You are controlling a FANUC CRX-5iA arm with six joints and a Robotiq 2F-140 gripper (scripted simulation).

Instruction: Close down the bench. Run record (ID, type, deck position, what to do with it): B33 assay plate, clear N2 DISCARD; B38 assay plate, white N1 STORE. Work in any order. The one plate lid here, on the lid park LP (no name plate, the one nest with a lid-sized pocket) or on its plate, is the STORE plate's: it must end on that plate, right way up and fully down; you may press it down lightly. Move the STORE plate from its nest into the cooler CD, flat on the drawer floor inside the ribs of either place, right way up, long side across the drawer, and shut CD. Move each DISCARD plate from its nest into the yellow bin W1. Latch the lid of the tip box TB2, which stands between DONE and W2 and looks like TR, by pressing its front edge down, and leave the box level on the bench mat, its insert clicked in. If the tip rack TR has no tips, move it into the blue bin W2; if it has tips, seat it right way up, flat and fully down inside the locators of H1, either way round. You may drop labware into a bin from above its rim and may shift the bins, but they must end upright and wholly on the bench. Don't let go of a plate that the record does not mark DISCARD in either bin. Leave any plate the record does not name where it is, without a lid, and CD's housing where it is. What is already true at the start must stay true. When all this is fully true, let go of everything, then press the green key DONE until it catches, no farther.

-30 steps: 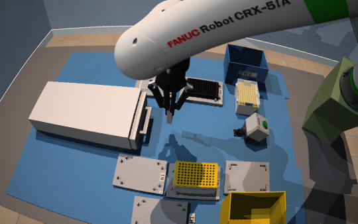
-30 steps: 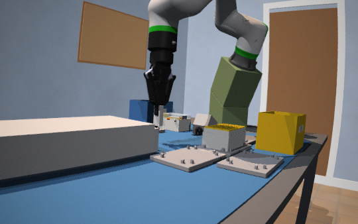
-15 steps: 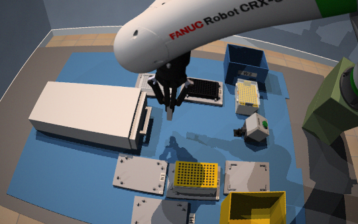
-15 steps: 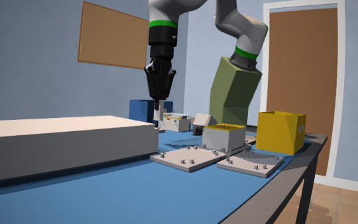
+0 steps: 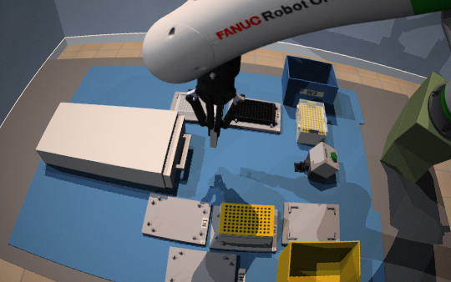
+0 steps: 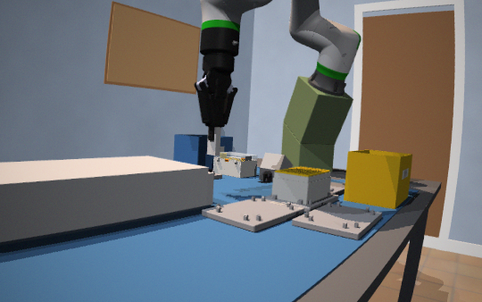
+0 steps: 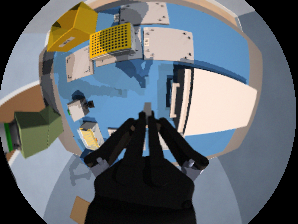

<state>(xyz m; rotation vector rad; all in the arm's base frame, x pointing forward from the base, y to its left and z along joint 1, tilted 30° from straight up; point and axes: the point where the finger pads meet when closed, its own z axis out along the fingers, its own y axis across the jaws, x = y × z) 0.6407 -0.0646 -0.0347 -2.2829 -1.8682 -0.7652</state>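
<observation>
The clear plate lies 20 cm to the right of my hand, 11 cm below it and 5 cm ahead of it. Round my hand: cooler drawer: 22 cm ahead, 10 cm below, 3 cm to the right; then black plate: 18 cm to the right, 12 cm behind, 11 cm below; then tip rack TR: 20 cm to the left, 8 cm behind, 7 cm below.
</observation>
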